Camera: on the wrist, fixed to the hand. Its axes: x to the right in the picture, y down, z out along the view.
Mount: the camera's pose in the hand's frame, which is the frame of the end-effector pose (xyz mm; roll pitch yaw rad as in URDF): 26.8 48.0 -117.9 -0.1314 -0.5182 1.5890
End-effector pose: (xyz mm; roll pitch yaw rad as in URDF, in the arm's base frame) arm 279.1 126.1 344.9 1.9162 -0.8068 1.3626
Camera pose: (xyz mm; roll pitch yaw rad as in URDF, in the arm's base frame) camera 177.6 103.7 423.1 -2.3181 -0.4533 -0.7714
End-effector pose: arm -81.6 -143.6 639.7 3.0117 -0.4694 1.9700
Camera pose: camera -39.5 -160.3 761.6 -2.7677 0.3521 0.5674
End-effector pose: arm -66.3 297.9 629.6 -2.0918 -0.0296 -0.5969
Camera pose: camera -115.5 178.8 647.4 -1.8888 1.5567 -0.7925
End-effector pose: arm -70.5 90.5 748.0 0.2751 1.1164 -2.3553
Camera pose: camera 40.3 90.8 679.8 1.1166 -0.3331 -1.5190
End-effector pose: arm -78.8 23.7 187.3 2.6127 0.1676 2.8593
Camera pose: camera -129.4 19.6 307.1 2.8518 -0.0131 1.2747
